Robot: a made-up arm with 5 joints. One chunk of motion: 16 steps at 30 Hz.
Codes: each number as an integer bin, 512 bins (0 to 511) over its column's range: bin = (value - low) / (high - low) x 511, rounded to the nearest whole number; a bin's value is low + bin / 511 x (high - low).
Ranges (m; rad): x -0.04..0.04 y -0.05..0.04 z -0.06..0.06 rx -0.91..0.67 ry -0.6..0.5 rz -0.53..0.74
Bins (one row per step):
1: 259 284 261 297 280 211
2: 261 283 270 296 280 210
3: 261 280 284 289 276 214
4: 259 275 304 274 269 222
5: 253 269 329 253 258 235
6: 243 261 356 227 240 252
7: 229 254 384 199 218 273
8: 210 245 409 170 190 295
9: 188 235 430 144 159 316
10: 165 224 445 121 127 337
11: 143 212 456 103 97 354
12: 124 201 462 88 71 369
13: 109 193 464 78 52 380
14: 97 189 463 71 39 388
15: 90 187 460 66 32 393
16: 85 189 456 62 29 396
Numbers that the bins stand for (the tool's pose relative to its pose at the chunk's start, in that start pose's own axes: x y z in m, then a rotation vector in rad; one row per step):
1: 0.0005 0.0000 0.0013 0.0083 0.0027 -0.0056
2: 0.0009 -0.0002 0.0034 0.0052 0.0027 -0.0081
3: 0.0009 -0.0007 0.0067 -0.0164 -0.0059 0.0019
4: 0.0005 -0.0016 0.0114 -0.0628 -0.0209 0.0217
5: -0.0004 -0.0026 0.0173 -0.1277 -0.0446 0.0541
6: -0.0020 -0.0040 0.0236 -0.2081 -0.0834 0.0963
7: -0.0041 -0.0053 0.0302 -0.2947 -0.1307 0.1485
8: -0.0071 -0.0068 0.0360 -0.3844 -0.1910 0.2032
9: -0.0106 -0.0086 0.0410 -0.4648 -0.2577 0.2554
10: -0.0142 -0.0105 0.0445 -0.5359 -0.3266 0.3076
11: -0.0176 -0.0127 0.0471 -0.5915 -0.3912 0.3498
12: -0.0206 -0.0146 0.0485 -0.6379 -0.4472 0.3871
13: -0.0229 -0.0160 0.0490 -0.6688 -0.4881 0.4144
14: -0.0248 -0.0167 0.0487 -0.6905 -0.5160 0.4343
15: -0.0259 -0.0171 0.0480 -0.7059 -0.5311 0.4467
16: -0.0267 -0.0167 0.0471 -0.7183 -0.5376 0.4542

